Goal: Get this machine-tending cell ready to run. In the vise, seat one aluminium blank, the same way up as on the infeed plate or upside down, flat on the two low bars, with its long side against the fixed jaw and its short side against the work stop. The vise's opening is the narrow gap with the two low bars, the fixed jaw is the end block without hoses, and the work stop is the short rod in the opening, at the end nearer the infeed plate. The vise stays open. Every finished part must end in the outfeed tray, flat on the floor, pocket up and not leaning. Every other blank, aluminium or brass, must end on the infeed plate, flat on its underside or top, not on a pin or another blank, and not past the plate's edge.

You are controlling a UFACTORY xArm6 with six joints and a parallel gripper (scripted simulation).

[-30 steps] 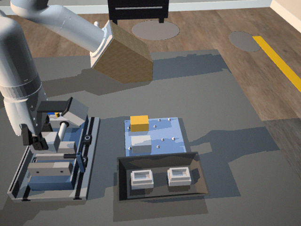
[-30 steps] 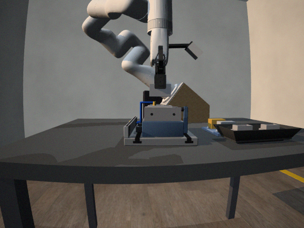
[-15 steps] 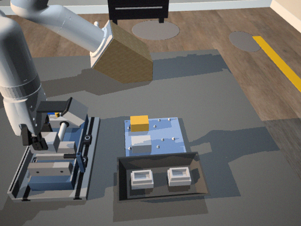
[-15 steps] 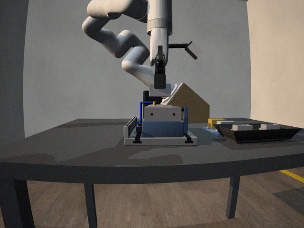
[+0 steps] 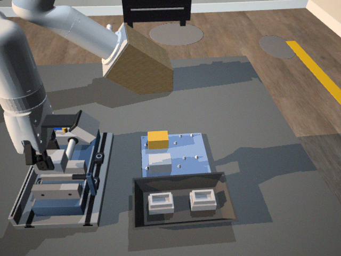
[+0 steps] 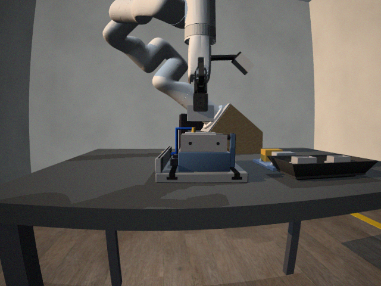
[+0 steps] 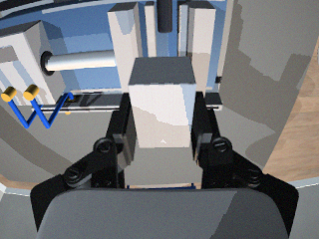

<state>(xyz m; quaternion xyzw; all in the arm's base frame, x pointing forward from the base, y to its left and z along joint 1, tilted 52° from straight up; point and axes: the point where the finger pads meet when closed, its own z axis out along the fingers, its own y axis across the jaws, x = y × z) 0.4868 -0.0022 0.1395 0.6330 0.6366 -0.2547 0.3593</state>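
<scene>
Right now my hand is 3 cm short of the fixed jaw, 1 cm to the right of it and 9 cm above it. The rest, counted from my hand: cylinder block 16 cm behind, 2 cm to the left, 9 cm below; work stop rod 5 cm to the left, 8 cm below; cylinder rod 9 cm behind, 1 cm to the left, 9 cm below.
</scene>
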